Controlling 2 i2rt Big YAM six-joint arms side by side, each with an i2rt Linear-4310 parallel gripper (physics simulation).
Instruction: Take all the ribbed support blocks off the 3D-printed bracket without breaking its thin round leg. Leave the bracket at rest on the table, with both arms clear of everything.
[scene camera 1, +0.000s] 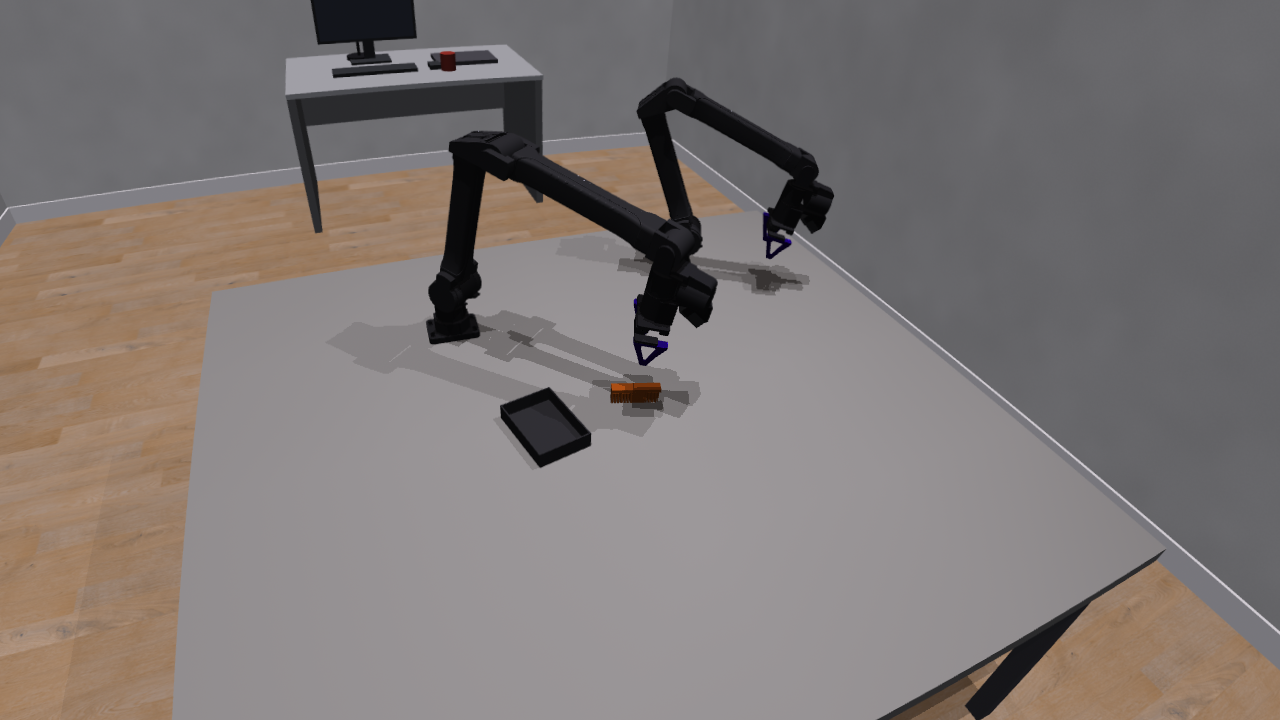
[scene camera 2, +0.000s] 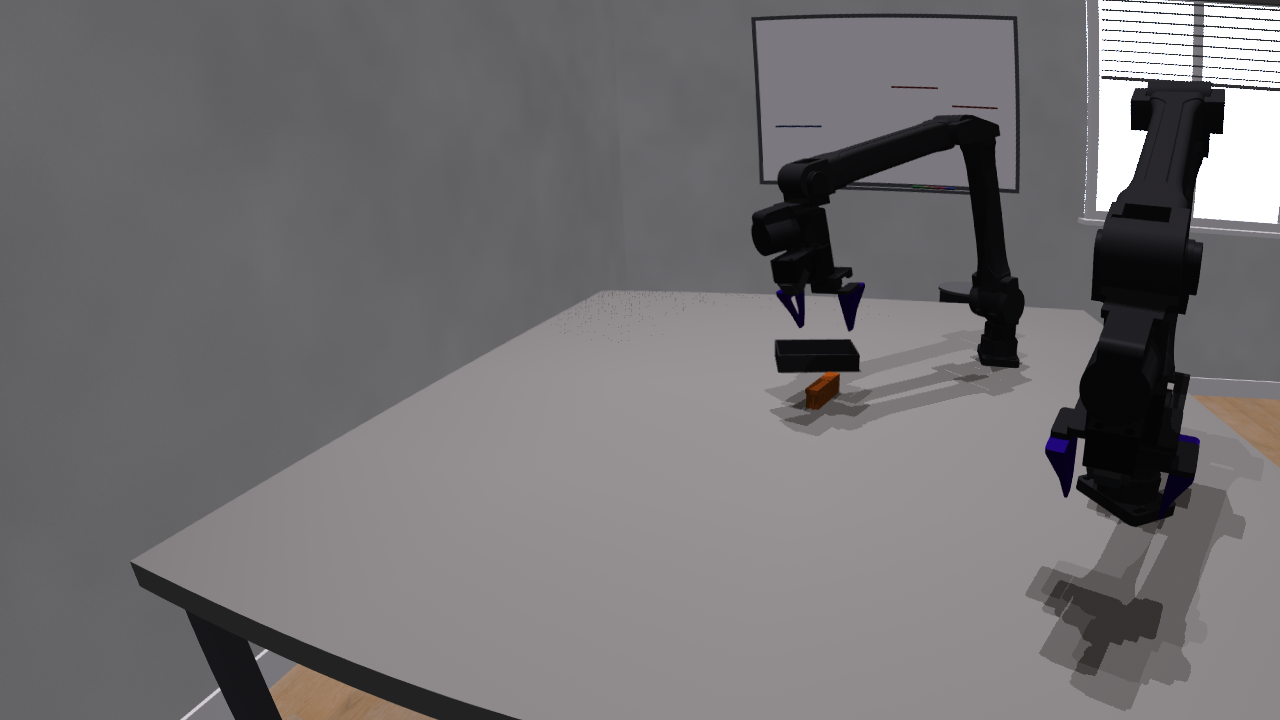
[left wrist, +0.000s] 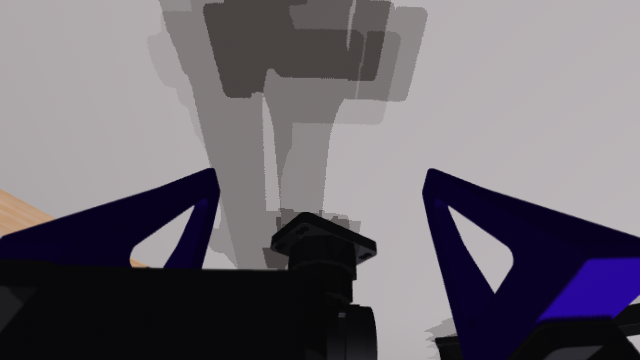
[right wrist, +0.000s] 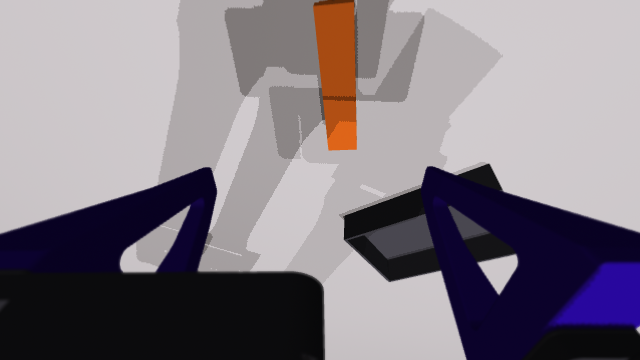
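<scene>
The orange bracket (scene camera 1: 635, 392) (scene camera 2: 822, 391) (right wrist: 339, 60) rests on the table, with ribs showing along its side in scene camera 1. Where the support blocks end and the bracket begins is too small to tell, and the thin round leg cannot be made out. My right gripper (scene camera 1: 646, 356) (scene camera 2: 825, 327) (right wrist: 318, 178) is open and empty, above the table near the bracket; in the right wrist view the bracket lies lengthwise beyond the fingertips. My left gripper (scene camera 1: 771, 252) (scene camera 2: 1112, 503) (left wrist: 321, 180) is open and empty, above the table far from the bracket.
A black open tray (scene camera 1: 565, 454) (scene camera 2: 816, 357) (right wrist: 367, 227) stands on the table beside the bracket. The left arm's base (left wrist: 322, 245) shows in the left wrist view. A desk (scene camera 1: 411, 85) with a monitor and a red mug stands behind the table.
</scene>
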